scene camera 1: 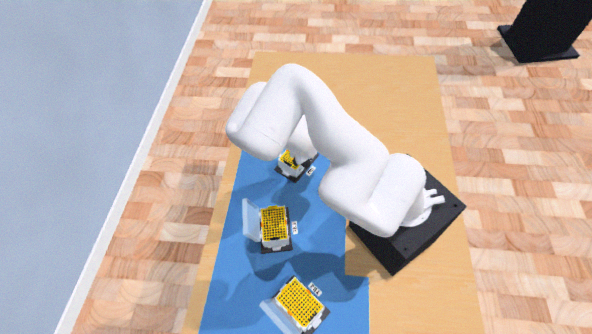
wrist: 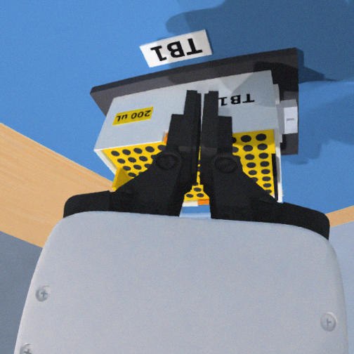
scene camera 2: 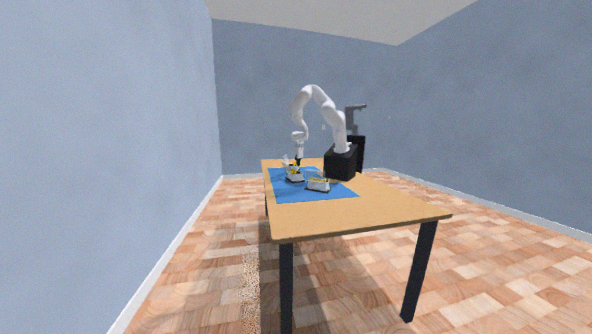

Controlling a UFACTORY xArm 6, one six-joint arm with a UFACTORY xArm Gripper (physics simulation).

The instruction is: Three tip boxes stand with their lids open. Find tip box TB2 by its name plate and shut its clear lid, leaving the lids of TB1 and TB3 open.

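Pixels of known places: gripper, fingertip midpoint: (scene camera 1: 305, 165) (scene camera 2: 298, 165); arm's base, link origin: (scene camera 2: 341, 149).
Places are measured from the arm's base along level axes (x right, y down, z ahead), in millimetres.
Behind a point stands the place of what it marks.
Tip box TB2 (scene camera 1: 300, 301) (scene camera 2: 318, 185) @[z 346, x -245, y 187 mm] stands at the near end of the mat, its name plate (scene camera 1: 315, 289) @[z 272, x -161, y 225 mm] small and blurred; its clear lid (scene camera 1: 274, 315) @[z 387, x -249, y 75 mm] is open. TB3 (scene camera 1: 274, 223) (scene camera 2: 295, 176) stands in the middle with its clear lid (scene camera 1: 251, 220) @[z 460, x 48, y 136 mm] open. TB1 (scene camera 1: 289, 166) @[z 324, x 266, y 163 mm] (wrist: 125, 131) is at the far end, partly under the arm in scene camera 1; its plate (wrist: 176, 48) reads clearly in the wrist view. TB1's lid (scene camera 2: 285, 161) @[z 470, x 35, y 76 mm] looks raised in scene camera 2. My gripper (wrist: 202, 111) (scene camera 2: 298, 162) @[z 268, x 264, y 168 mm] is shut and empty, its fingers over TB1; any contact is unclear.
The blue mat (scene camera 1: 227, 272) @[z 551, x -87, y 227 mm] (scene camera 2: 295, 196) @[z 513, x -270, y 227 mm] lies on the wooden table (scene camera 1: 395, 95) @[z -160, x 637, y 230 mm] (scene camera 2: 350, 217) @[z 370, x -580, y 230 mm]. The arm's black base (scene camera 1: 430, 240) @[z -60, x -85, y 68 mm] (scene camera 2: 341, 166) @[z 57, x -89, y 118 mm] stands to the right of the mat. A black stand (scene camera 1: 547, 30) is on the floor beyond the table.
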